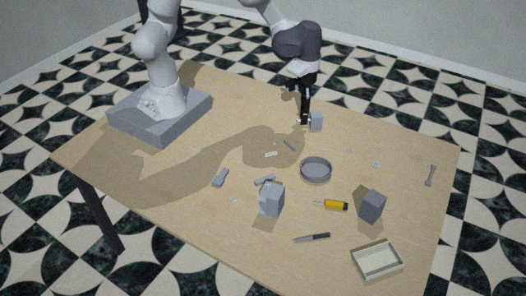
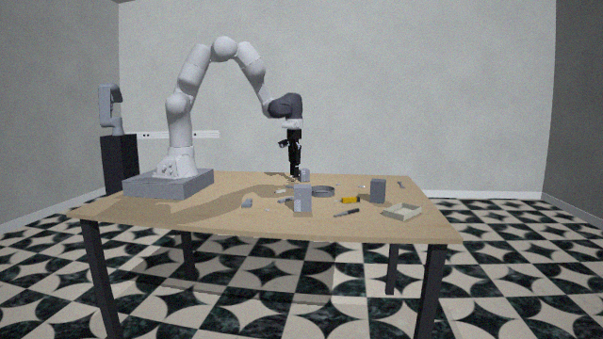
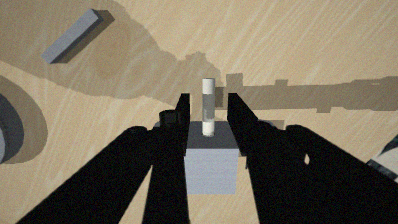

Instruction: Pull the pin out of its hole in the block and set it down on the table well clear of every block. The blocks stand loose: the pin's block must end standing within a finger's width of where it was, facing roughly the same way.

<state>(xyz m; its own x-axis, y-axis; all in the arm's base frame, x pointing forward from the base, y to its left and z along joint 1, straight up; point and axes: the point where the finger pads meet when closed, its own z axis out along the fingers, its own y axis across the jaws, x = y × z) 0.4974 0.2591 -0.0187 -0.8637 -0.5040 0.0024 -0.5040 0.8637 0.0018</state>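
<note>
The cream pin lies 3 cm below my hand, 1 cm to the left of it and 1 cm ahead of it. From my hand the other things lie so: round grey dish 22 cm to the right, 16 cm ahead, 5 cm below; short grey bar 15 cm to the right, 5 cm below, 1 cm ahead; small grey block 4 cm ahead, 3 cm below, 2 cm to the left.
</note>
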